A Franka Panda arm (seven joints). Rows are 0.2 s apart.
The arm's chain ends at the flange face. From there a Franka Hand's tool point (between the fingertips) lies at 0.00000 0.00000 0.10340 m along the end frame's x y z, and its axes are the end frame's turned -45 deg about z.
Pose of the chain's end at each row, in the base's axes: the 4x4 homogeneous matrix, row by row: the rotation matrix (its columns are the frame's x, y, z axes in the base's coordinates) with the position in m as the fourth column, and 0 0 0 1 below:
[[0.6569, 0.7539, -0.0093, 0.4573], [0.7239, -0.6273, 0.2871, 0.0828], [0.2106, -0.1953, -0.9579, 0.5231], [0, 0, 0, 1]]
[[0.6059, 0.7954, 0.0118, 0.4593], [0.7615, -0.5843, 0.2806, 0.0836], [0.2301, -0.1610, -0.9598, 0.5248], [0, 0, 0, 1]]
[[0.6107, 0.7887, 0.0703, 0.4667], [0.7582, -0.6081, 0.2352, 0.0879], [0.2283, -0.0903, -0.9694, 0.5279], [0, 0, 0, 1]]
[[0.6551, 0.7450, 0.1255, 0.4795], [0.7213, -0.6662, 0.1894, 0.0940], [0.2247, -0.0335, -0.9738, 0.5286], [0, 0, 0, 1]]
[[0.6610, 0.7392, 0.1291, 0.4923], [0.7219, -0.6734, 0.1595, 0.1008], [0.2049, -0.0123, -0.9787, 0.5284], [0, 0, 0, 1]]
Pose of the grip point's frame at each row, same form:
[[-0.0686, 0.9976, -0.0093, 0.4563], [0.9554, 0.0683, 0.2871, 0.1125], [0.2870, 0.0108, -0.9579, 0.4241], [0, 0, 0, 1]]
[[-0.1340, 0.9909, 0.0118, 0.4605], [0.9516, 0.1253, 0.2806, 0.1126], [0.2765, 0.0489, -0.9598, 0.4256], [0, 0, 0, 1]]
[[-0.1259, 0.9895, 0.0703, 0.4740], [0.9661, 0.1061, 0.2352, 0.1122], [0.2253, 0.0976, -0.9694, 0.4277], [0, 0, 0, 1]]
[[-0.0636, 0.9900, 0.1255, 0.4925], [0.9811, 0.0390, 0.1894, 0.1136], [0.1826, 0.1352, -0.9738, 0.4279], [0, 0, 0, 1]]
[[-0.0553, 0.9901, 0.1291, 0.5056], [0.9866, 0.0343, 0.1595, 0.1173], [0.1536, 0.1362, -0.9787, 0.4272], [0, 0, 0, 1]]

